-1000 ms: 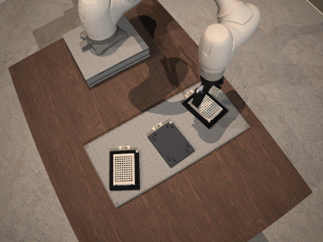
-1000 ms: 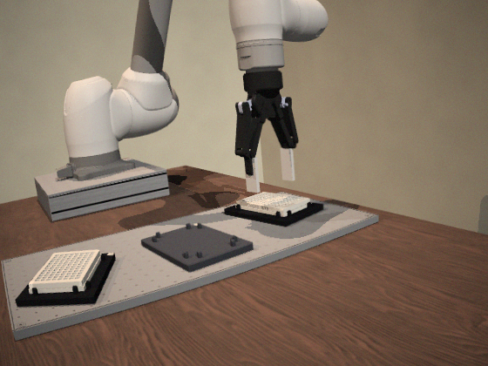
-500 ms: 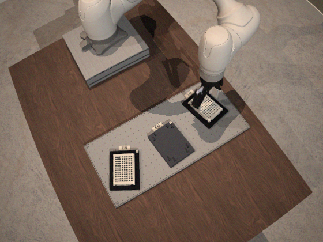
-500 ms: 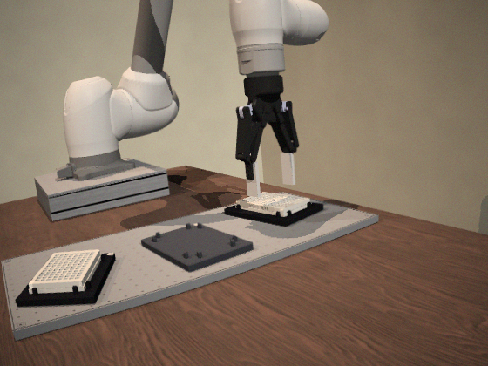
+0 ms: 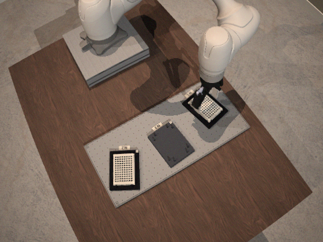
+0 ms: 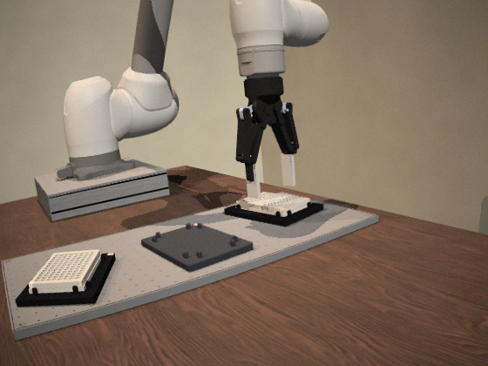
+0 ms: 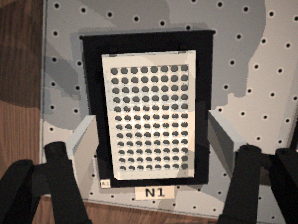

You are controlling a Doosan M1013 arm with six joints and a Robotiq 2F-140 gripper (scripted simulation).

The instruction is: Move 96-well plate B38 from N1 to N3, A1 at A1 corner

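Now: the white 96-well plate B38 5 cm below my hand. Also, from my hand: N1 label (10 cm behind, 7 cm below); then dark grey landing nest N3 (22 cm to the right, 6 cm below, 2 cm ahead); then black plate nest N1 (6 cm below).
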